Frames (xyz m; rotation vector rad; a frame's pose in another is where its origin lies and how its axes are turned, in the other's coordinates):
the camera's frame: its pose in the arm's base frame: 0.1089 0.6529 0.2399 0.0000 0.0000 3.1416
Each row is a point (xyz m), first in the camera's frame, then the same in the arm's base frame.
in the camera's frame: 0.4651 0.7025 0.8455
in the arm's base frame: -0.3562 -0.0496 1.0854
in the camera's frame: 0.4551 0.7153 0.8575
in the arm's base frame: -0.3462 -0.0624 1.0974
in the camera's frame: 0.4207 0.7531 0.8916
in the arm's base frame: -0.3118 -0.1002 1.1315
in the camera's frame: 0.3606 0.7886 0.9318
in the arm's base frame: -0.2517 -0.1357 1.1717
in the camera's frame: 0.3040 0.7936 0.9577
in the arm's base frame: -0.1951 -0.1407 1.1976
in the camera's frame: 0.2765 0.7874 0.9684
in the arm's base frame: -0.1676 -0.1345 1.2083
